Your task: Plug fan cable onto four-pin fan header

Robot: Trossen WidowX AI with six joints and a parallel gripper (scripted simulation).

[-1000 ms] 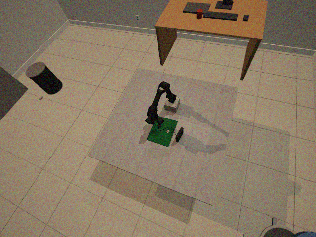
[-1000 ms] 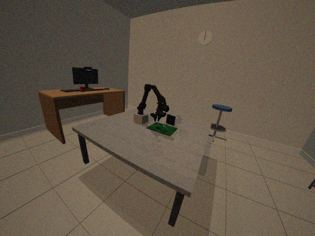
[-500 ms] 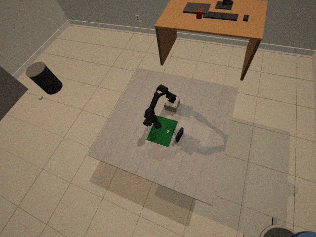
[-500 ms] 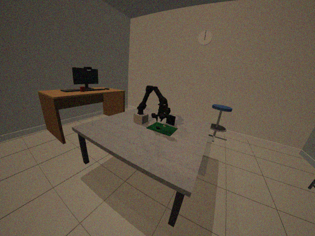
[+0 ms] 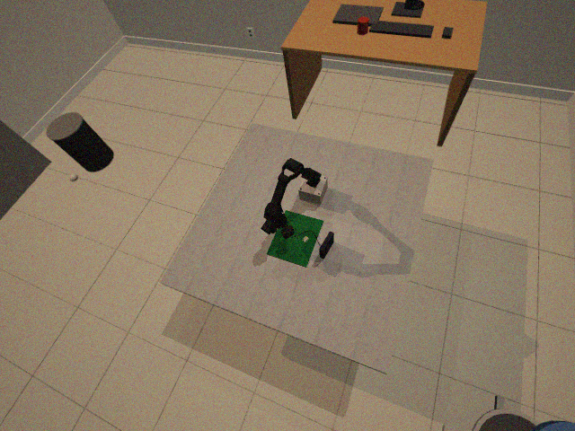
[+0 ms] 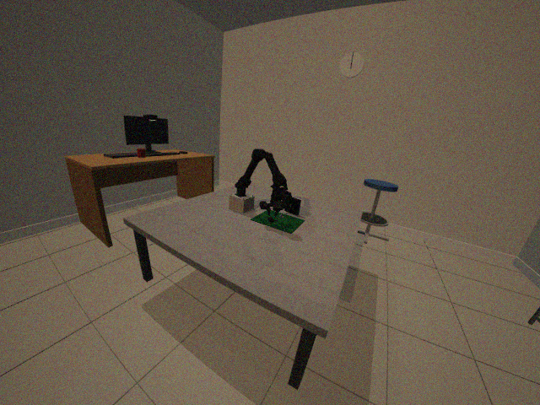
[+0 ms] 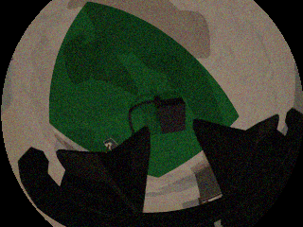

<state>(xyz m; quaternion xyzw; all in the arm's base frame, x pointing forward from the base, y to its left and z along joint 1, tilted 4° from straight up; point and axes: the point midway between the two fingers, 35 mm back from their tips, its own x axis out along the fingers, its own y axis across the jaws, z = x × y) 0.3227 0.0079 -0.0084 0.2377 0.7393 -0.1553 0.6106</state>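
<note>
The dark fan plug lies 30 mm below my gripper tip and 10 mm behind it. Round my gripper tip: green board: 60 mm to the left, 60 mm below, 10 mm ahead; then black fan: 240 mm to the left, 10 mm behind, 10 mm above; then pale four-pin header: 120 mm to the left, 50 mm below.
</note>
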